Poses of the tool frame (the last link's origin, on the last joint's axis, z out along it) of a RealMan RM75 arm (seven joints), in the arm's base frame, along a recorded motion.
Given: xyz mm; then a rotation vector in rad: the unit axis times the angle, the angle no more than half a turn.
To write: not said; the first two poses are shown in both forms.
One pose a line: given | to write
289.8, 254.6, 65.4, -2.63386, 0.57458, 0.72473 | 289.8, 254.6, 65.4; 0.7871, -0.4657, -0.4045; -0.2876, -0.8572, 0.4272; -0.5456, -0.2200, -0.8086
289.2, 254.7, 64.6, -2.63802, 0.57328, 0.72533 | 289.2, 254.7, 64.6; 0.7877, -0.4637, -0.4056; -0.2875, -0.8590, 0.4236; -0.5448, -0.2170, -0.8100
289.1, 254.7, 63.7, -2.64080, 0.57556, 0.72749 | 289.1, 254.7, 63.7; 0.7867, -0.4641, -0.4071; -0.2894, -0.8598, 0.4207; -0.5453, -0.2132, -0.8107
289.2, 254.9, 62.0, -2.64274, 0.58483, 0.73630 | 289.2, 254.9, 62.0; 0.7816, -0.4685, -0.4119; -0.2952, -0.8594, 0.4175; -0.5496, -0.2047, -0.8100
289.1, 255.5, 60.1, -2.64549, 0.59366, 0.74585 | 289.1, 255.5, 60.1; 0.7763, -0.4724, -0.4173; -0.3007, -0.8594, 0.4135; -0.5540, -0.1955, -0.8093
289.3, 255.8, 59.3, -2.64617, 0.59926, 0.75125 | 289.3, 255.8, 59.3; 0.7731, -0.4751, -0.4202; -0.3040, -0.8590, 0.4119; -0.5566, -0.1907, -0.8086
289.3, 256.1, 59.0, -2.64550, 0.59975, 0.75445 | 289.3, 256.1, 59.0; 0.7718, -0.4756, -0.4221; -0.3039, -0.8590, 0.4121; -0.5585, -0.1898, -0.8075
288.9, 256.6, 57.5, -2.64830, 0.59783, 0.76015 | 288.9, 256.6, 57.5; 0.7707, -0.4735, -0.4263; -0.3027, -0.8609, 0.4089; -0.5606, -0.1861, -0.8069
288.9, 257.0, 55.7, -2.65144, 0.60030, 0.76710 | 288.9, 257.0, 55.7; 0.7681, -0.4737, -0.4309; -0.3044, -0.8621, 0.4051; -0.5634, -0.1799, -0.8064
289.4, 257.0, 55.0, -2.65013, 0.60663, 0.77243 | 289.4, 257.0, 55.0; 0.7644, -0.4774, -0.4333; -0.3078, -0.8608, 0.4052; -0.5665, -0.1764, -0.8050
